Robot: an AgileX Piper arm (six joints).
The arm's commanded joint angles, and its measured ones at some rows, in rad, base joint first. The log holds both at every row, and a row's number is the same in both.
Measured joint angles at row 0:
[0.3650 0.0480 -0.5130 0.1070 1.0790 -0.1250]
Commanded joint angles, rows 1 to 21:
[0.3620 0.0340 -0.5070 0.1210 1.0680 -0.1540]
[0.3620 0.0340 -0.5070 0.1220 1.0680 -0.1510]
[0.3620 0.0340 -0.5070 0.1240 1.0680 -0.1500]
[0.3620 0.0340 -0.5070 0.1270 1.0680 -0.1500]
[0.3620 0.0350 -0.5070 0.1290 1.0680 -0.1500]
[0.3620 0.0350 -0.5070 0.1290 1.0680 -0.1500]
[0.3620 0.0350 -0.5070 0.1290 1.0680 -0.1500]
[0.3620 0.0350 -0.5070 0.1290 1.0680 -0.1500]
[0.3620 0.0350 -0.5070 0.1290 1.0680 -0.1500]
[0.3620 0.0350 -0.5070 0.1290 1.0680 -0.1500]
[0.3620 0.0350 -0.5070 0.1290 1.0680 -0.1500]
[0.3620 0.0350 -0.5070 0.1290 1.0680 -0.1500]
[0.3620 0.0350 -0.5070 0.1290 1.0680 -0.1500]
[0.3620 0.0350 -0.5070 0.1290 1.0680 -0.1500]
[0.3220 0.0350 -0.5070 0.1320 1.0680 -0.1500]
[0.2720 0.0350 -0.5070 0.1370 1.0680 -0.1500]
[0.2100 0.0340 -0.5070 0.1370 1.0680 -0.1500]
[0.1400 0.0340 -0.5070 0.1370 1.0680 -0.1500]
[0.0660 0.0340 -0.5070 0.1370 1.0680 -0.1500]
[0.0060 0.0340 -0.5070 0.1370 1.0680 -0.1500]
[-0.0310 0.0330 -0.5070 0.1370 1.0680 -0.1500]
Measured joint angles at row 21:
[0.0240 0.0400 -0.5110 0.1340 1.0780 -0.1420]
